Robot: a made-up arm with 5 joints. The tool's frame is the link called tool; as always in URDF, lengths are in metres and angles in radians. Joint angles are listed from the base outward.
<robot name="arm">
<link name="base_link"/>
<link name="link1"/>
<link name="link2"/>
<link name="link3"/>
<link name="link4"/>
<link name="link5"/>
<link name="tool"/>
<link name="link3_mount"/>
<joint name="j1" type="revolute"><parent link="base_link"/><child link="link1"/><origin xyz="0.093 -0.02 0.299" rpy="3.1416 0 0"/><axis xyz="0 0 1"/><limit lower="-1.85" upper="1.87"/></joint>
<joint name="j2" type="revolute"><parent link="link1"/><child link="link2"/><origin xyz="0.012 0.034 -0.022" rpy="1.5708 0 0"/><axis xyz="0 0 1"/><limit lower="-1.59" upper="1.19"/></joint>
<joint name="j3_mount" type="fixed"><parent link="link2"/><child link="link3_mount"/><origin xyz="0.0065 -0.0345 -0.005" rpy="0 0 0"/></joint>
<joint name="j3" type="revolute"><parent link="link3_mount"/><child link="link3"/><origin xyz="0.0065 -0.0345 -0.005" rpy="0 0 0"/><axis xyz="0 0 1"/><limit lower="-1.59" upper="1.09"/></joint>
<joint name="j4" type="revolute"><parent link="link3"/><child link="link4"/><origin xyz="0.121 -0.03 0.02" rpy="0 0 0"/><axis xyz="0 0 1"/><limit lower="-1.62" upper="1.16"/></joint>
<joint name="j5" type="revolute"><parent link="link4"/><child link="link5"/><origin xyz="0.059 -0.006 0.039" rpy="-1.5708 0 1.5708"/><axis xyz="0 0 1"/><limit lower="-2.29" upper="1.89"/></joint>
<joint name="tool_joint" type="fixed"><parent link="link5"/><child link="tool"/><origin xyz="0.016 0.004 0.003" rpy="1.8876 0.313 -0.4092"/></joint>
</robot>
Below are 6 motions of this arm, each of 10 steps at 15 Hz.
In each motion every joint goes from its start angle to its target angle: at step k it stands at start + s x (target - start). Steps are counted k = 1, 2, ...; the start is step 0. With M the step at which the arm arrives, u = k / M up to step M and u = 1 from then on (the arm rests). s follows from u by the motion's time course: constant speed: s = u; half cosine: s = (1 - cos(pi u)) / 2; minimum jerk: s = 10 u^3 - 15 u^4 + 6 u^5.
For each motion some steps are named. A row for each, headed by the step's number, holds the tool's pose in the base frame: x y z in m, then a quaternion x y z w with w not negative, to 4 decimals.
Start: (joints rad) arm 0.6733 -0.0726 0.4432 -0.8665 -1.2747
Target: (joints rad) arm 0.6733 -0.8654 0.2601 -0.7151 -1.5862
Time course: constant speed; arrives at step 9
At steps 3, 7, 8, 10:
3: 0.2403 -0.0992 0.4532 -0.1098 -0.2434 0.3471 0.8990
7: 0.1913 -0.0591 0.5074 -0.2257 -0.3666 0.3928 0.8126
8: 0.1765 -0.0470 0.5167 -0.2543 -0.3930 0.4050 0.7854
10: 0.1609 -0.0344 0.5240 -0.2826 -0.4174 0.4173 0.7562

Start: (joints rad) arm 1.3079 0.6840 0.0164 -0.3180 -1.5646
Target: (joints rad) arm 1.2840 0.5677 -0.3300 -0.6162 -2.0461
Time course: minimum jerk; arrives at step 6
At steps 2, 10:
2: 0.1858 -0.2399 0.3147 0.3236 -0.2118 -0.0162 0.9220
10: 0.1887 -0.2348 0.4026 0.1024 -0.4353 0.1393 0.8835

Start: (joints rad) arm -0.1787 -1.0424 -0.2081 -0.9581 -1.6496
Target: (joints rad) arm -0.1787 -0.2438 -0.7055 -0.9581 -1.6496
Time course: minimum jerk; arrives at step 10
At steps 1, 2, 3, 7, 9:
1: 0.0219 -0.0011 0.5348 -0.3175 -0.7180 0.5707 0.2407
2: 0.0262 -0.0003 0.5372 -0.3137 -0.7155 0.5740 0.2455
3: 0.0356 0.0014 0.5419 -0.3054 -0.7100 0.5808 0.2557
7: 0.1023 0.0135 0.5586 -0.2505 -0.6704 0.6210 0.3197
9: 0.1185 0.0164 0.5587 -0.2375 -0.6603 0.6294 0.3339

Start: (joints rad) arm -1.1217 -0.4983 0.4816 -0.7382 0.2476
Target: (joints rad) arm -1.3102 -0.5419 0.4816 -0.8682 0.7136
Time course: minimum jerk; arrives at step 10
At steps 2, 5, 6, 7, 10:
2: 0.1534 0.1249 0.4529 -0.5425 -0.1510 0.5911 0.5775
5: 0.1416 0.1228 0.4595 -0.5886 -0.1838 0.5252 0.5865
6: 0.1367 0.1214 0.4622 -0.6041 -0.1964 0.4965 0.5916
7: 0.1326 0.1201 0.4645 -0.6157 -0.2064 0.4717 0.5965
10: 0.1284 0.1184 0.4668 -0.6265 -0.2162 0.4451 0.6022

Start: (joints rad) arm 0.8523 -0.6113 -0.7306 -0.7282 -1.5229
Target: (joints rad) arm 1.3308 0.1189 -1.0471 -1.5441 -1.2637
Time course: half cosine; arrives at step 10
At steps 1, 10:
1: 0.0874 0.0339 0.5585 -0.6161 -0.4472 0.3214 0.5631
10: 0.1306 -0.0513 0.5396 -0.8396 -0.2645 0.0789 0.4678

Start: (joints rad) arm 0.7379 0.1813 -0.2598 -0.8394 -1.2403
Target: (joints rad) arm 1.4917 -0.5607 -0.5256 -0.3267 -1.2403
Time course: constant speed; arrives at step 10
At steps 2, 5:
2: 0.2208 -0.1316 0.4979 -0.2711 -0.2309 0.2182 0.9086
5: 0.1722 -0.1161 0.5331 -0.3601 -0.2209 0.1175 0.8987

